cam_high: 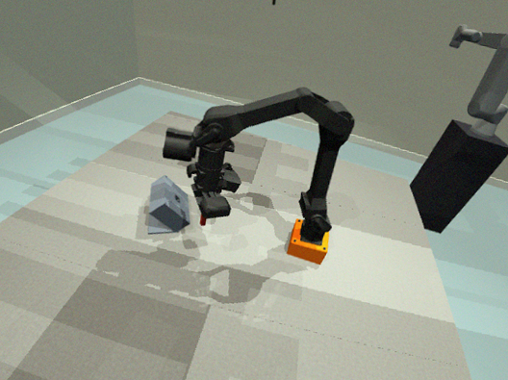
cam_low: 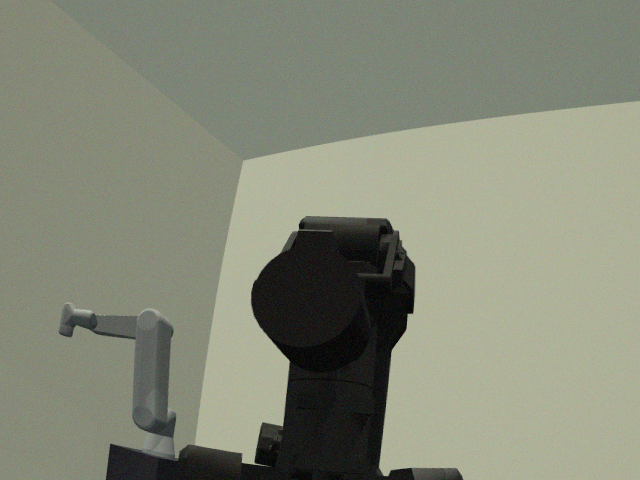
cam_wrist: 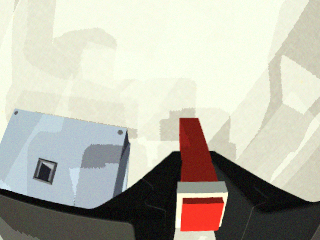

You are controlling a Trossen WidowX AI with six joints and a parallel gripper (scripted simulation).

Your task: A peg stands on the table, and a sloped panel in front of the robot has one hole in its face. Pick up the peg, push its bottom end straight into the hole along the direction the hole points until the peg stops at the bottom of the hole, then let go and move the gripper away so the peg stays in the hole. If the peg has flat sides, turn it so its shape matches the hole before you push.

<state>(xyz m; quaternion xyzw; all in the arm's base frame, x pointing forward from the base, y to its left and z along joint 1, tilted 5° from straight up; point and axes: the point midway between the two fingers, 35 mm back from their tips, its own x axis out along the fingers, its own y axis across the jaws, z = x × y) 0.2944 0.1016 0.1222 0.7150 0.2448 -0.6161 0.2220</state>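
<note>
The sloped panel is 13 cm ahead of my gripper tip, 5 cm to the right of it and 6 cm below it. Also, from my gripper tip: red square peg: 2 cm above.
</note>
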